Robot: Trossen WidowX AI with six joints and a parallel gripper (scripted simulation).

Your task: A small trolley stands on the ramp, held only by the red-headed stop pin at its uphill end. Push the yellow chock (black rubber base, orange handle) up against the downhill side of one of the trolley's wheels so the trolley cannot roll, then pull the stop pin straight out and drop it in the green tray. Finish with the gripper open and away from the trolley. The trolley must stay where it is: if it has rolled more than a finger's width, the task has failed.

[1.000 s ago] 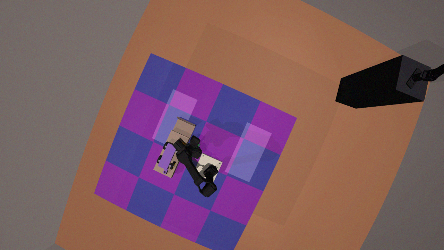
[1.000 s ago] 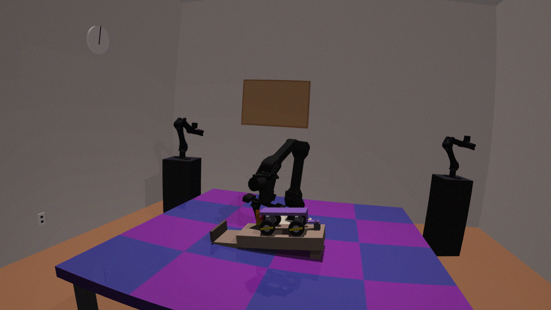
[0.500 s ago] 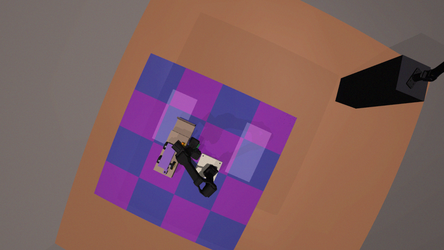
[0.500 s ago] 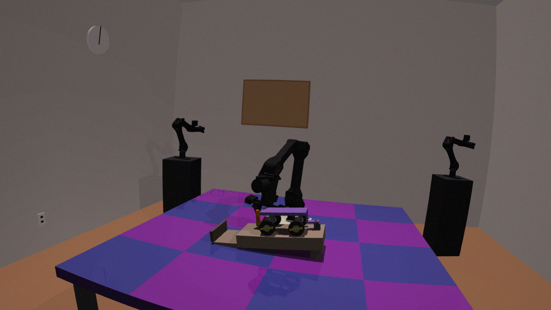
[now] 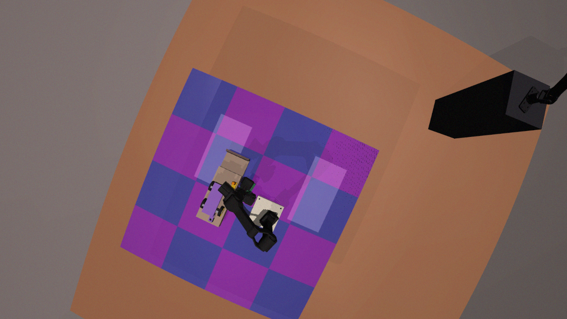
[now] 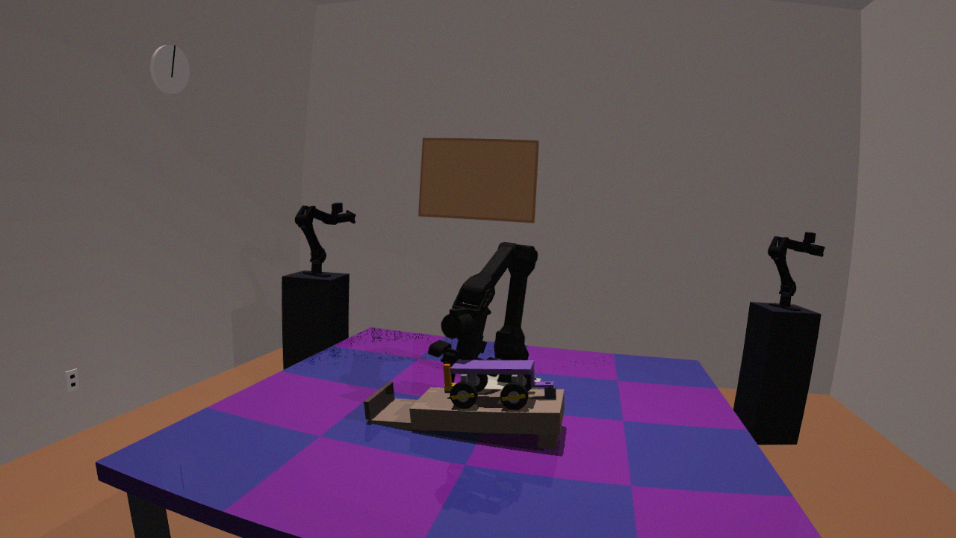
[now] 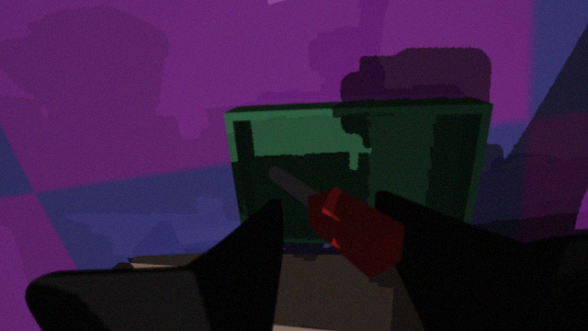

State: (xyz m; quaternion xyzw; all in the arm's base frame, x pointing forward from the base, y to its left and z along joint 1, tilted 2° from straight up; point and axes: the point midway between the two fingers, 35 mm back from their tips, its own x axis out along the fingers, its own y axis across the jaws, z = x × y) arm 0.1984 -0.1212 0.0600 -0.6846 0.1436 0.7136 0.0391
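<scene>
Now: gripper tip right at the red-headed stop pin. The rest, counted from my gripper tip: tan ramp (14 cm ahead, 9 cm to the left); then green tray (1 cm to the left, 5 cm below); then yellow chock (7 cm ahead, 4 cm above).
</scene>
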